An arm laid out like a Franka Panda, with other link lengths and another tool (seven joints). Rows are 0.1 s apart.
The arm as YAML. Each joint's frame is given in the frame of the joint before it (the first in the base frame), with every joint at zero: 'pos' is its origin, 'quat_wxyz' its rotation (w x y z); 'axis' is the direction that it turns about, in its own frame. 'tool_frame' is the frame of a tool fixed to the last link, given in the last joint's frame.
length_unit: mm
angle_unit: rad
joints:
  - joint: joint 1
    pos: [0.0, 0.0, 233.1]
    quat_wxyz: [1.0, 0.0, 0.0, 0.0]
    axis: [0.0, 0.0, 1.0]
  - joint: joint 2
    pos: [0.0, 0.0, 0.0]
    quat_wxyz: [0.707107, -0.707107, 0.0, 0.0]
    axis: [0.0, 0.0, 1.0]
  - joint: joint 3
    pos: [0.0, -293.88, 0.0]
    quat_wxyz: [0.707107, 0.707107, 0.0, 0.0]
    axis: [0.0, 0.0, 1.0]
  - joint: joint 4
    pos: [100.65, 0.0, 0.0]
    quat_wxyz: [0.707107, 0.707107, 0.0, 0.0]
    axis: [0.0, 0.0, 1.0]
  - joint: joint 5
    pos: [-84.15, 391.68, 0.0]
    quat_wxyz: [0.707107, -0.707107, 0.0, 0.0]
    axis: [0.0, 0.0, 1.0]
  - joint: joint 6
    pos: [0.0, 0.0, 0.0]
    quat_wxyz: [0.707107, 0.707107, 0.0, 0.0]
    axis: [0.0, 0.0, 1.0]
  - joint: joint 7
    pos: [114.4, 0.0, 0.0]
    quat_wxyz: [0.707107, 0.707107, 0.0, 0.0]
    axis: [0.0, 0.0, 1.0]
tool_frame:
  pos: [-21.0, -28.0, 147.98]
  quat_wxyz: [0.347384, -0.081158, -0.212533, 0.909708]
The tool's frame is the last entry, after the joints.
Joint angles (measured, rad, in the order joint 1, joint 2, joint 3, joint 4, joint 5, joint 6, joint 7), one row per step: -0.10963, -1.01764, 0.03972, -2.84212, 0.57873, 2.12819, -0.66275; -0.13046, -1.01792, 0.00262, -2.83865, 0.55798, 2.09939, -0.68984; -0.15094, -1.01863, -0.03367, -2.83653, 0.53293, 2.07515, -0.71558; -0.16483, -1.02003, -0.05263, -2.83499, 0.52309, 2.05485, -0.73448; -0.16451, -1.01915, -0.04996, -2.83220, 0.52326, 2.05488, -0.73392; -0.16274, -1.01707, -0.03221, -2.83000, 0.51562, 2.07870, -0.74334; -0.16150, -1.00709, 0.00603, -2.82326, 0.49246, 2.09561, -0.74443; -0.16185, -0.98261, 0.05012, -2.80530, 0.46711, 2.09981, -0.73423; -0.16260, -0.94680, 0.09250, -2.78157, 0.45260, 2.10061, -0.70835; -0.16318, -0.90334, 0.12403, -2.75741, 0.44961, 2.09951, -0.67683; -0.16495, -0.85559, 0.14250, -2.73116, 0.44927, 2.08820, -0.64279; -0.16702, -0.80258, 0.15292, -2.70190, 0.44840, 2.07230, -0.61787
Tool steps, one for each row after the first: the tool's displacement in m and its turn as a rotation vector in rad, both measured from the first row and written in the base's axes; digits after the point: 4 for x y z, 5 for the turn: -0.0031, -0.0167, -0.0006, 0.00753, 0.00768, 0.00213; -0.0069, -0.0335, -0.0019, 0.01050, 0.01330, 0.00271; -0.0101, -0.0424, -0.0028, 0.01533, 0.01805, 0.00759; -0.0096, -0.0417, -0.0017, 0.01304, 0.01676, 0.00865; -0.0065, -0.0395, -0.0002, -0.01930, -0.00262, 0.01707; -0.0026, -0.0321, -0.0008, -0.07780, -0.00475, 0.03698; 0.0033, -0.0223, -0.0020, -0.13436, 0.01132, 0.05733; 0.0112, -0.0110, -0.0040, -0.17068, 0.03826, 0.06384; 0.0199, -0.0010, -0.0081, -0.18275, 0.07211, 0.05927; 0.0283, 0.0060, -0.0133, -0.17810, 0.11610, 0.04822; 0.0371, 0.0106, -0.0193, -0.16908, 0.16263, 0.04283
